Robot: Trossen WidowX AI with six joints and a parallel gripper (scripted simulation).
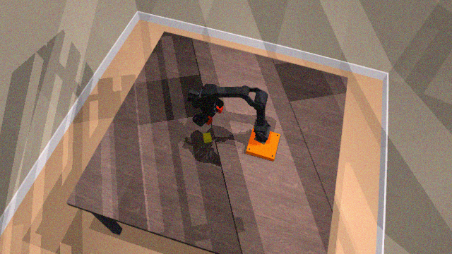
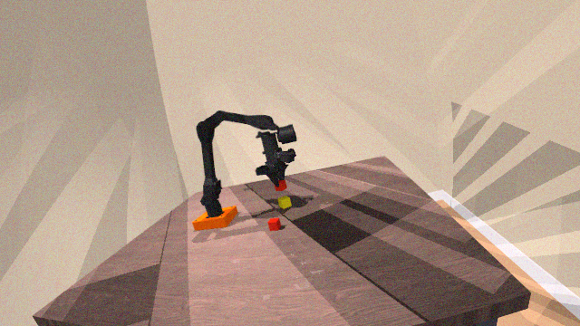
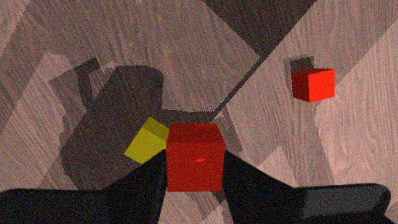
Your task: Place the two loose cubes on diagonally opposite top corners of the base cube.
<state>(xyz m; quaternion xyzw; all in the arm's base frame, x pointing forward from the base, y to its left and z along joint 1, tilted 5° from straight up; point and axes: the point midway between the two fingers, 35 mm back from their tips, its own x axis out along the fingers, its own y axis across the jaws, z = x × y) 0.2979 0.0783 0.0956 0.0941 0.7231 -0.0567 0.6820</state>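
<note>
My gripper tip is now 9 cm above the yellow cube, 5 cm to the right of it and 2 cm past it.
</note>
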